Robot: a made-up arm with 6 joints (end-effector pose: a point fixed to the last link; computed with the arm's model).
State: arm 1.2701 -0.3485 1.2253 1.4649 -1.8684 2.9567
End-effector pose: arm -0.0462 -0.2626 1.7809 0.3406 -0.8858 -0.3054 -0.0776
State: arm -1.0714 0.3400 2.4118 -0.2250 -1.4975 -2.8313
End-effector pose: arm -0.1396 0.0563 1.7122 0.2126 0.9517 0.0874 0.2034
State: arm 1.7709 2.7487 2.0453 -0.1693 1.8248 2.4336
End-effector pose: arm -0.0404 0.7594 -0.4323 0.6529 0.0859 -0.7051 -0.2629
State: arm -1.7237 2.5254 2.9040 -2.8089 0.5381 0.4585
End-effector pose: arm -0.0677 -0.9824 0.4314 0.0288 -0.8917 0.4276 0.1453
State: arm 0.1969 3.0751 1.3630 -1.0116 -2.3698 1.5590
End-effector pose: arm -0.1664 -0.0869 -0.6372 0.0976 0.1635 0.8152 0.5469
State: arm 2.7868 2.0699 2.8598 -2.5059 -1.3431 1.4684
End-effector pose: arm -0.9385 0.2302 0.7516 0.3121 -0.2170 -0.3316 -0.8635
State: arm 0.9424 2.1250 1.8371 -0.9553 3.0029 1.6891
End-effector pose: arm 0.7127 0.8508 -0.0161 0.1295 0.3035 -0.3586 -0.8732
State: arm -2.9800 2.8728 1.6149 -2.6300 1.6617 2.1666
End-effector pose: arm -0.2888 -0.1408 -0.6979 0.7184 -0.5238 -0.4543 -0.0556
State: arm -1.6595 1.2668 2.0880 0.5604 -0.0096 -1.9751
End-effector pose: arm -0.1714 -0.9801 1.2564 0.4576 0.6250 -0.4584 -0.4357
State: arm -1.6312 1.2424 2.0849 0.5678 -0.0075 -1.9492
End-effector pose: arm -0.1417 -0.9689 1.2790 0.4709 0.6157 -0.4557 -0.4376
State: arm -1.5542 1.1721 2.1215 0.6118 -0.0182 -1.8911
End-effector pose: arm -0.0655 -0.8993 1.3623 0.5124 0.5771 -0.4634 -0.4355
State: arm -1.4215 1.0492 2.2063 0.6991 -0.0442 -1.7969
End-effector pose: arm 0.0335 -0.7338 1.4936 0.5721 0.5044 -0.4957 -0.4155
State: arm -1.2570 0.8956 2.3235 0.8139 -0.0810 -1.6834
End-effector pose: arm 0.0832 -0.4854 1.6091 0.6125 0.4190 -0.5608 -0.3671
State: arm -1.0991 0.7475 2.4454 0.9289 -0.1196 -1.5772
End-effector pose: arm 0.0469 -0.2366 1.6592 0.6093 0.3540 -0.6418 -0.3025
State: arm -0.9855 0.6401 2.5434 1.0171 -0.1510 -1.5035
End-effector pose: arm -0.0292 -0.0683 1.6530 0.5782 0.3225 -0.7072 -0.2481
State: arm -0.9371 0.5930 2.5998 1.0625 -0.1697 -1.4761
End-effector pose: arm -0.0782 0.0046 1.6342 0.5542 0.3130 -0.7392 -0.2201
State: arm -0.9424 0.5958 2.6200 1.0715 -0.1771 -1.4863
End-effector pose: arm -0.0842 0.0139 1.6266 0.5502 0.3116 -0.7442 -0.2150
